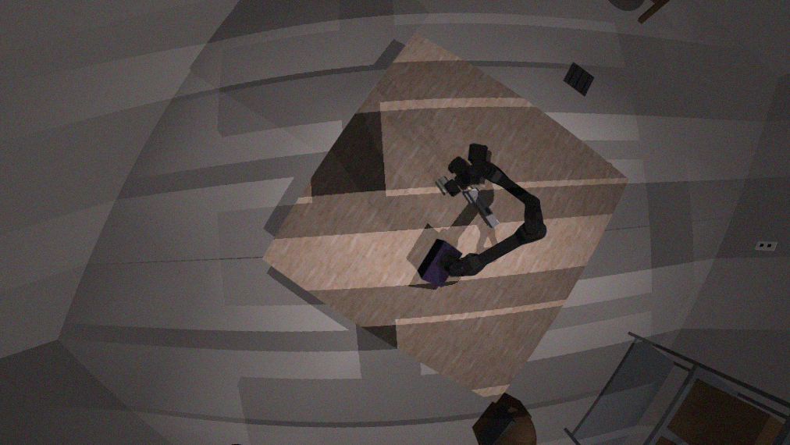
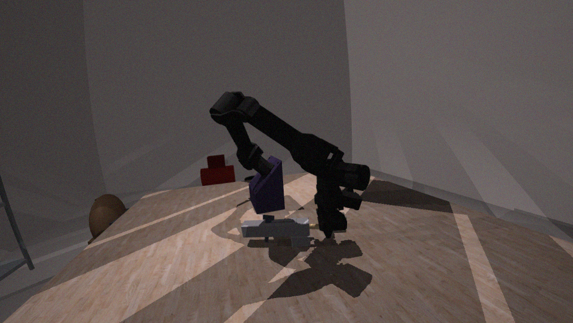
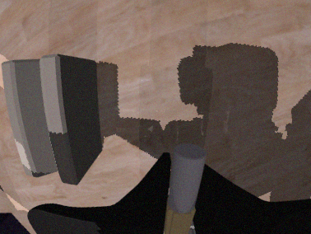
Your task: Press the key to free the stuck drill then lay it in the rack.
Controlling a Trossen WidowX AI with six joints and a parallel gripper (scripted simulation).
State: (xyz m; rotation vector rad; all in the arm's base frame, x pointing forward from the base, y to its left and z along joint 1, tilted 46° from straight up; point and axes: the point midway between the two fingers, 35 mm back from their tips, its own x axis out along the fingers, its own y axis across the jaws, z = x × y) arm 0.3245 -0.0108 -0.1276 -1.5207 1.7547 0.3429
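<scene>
Right now my gripper tip is 40 mm to the left of the drill, 30 mm below it and 20 mm past it. The rest, counted from my gripper tip: rack 60 mm behind, 50 mm to the left; long grey housing 130 mm to the right, 50 mm behind, 20 mm above; small blue key 150 mm to the right, 60 mm behind, 40 mm above.
</scene>
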